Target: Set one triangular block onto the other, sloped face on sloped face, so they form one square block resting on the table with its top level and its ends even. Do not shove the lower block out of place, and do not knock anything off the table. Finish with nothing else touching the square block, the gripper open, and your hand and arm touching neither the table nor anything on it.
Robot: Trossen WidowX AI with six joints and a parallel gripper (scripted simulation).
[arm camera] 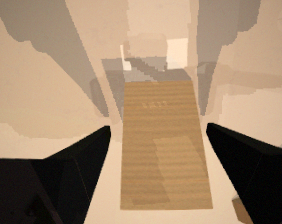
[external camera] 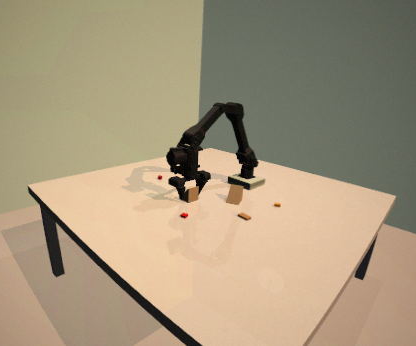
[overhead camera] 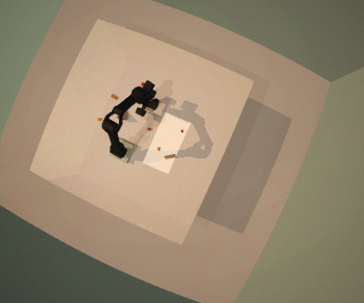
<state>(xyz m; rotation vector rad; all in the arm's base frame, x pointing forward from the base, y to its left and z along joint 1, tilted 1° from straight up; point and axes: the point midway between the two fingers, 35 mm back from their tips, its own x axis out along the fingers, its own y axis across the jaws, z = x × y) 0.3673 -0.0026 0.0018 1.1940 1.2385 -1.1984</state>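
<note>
Right now my gripper tip is 1 cm to the right of the wooden triangular block and 1 cm below it. Also, from my gripper tip: brown piece: 25 cm to the left, 6 cm behind, 1 cm below.
</note>
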